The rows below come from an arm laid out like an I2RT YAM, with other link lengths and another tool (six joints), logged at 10 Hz.
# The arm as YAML. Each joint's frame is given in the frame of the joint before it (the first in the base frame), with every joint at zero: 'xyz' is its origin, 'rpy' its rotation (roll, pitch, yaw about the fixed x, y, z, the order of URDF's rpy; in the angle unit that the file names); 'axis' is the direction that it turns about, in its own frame. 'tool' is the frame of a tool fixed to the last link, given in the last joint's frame.
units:
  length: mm
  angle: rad
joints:
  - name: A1
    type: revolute
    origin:
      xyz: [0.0, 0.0, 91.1]
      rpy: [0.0, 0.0, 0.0]
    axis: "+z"
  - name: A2
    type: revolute
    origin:
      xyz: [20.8, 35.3, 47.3]
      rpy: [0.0, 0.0, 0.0]
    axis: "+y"
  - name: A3
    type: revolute
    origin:
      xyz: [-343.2, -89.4, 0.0]
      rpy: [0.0, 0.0, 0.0]
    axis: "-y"
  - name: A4
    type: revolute
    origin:
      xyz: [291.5, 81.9, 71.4]
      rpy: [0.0, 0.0, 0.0]
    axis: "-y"
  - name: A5
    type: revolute
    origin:
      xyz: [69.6, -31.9, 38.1]
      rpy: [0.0, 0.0, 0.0]
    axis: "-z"
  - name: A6
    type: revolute
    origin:
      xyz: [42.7, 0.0, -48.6]
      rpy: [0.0, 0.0, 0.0]
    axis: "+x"
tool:
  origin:
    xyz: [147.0, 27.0, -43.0]
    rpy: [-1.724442, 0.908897, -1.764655]
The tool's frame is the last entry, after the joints.
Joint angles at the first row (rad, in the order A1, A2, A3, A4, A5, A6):
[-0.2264, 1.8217, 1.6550, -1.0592, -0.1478, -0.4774]
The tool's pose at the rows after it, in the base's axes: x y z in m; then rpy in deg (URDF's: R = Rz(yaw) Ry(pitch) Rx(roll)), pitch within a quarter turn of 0, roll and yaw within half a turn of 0:
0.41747 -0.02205 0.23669 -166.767 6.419 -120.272
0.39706 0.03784 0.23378 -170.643 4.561 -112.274
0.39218 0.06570 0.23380 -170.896 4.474 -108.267
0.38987 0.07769 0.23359 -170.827 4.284 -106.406
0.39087 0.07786 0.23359 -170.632 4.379 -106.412
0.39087 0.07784 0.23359 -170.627 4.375 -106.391
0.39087 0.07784 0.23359 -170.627 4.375 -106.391
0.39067 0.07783 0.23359 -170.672 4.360 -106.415
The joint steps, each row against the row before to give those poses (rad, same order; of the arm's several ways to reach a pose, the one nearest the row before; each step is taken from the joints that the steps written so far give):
[0.1225, -0.0206, 0.0001, -0.0587, 0.0355, 0.0004]
[0.1460, 0.0012, -0.0058, -0.0679, 0.0015, -0.0004]
[0.0706, 0.0000, 0.0000, -0.0046, -0.0004, 0.0004]
[0.0324, 0.0000, -0.0004, 0.0000, 0.0034, -0.0008]
[0.0001, 0.0000, 0.0000, 0.0038, 0.0000, 0.0004]
[0.0000, 0.0000, 0.0000, 0.0000, 0.0000, -0.0004]
[0.0000, 0.0000, 0.0000, 0.0000, 0.0000, 0.0000]
[0.0000, 0.0000, 0.0000, -0.0007, 0.0000, 0.0004]

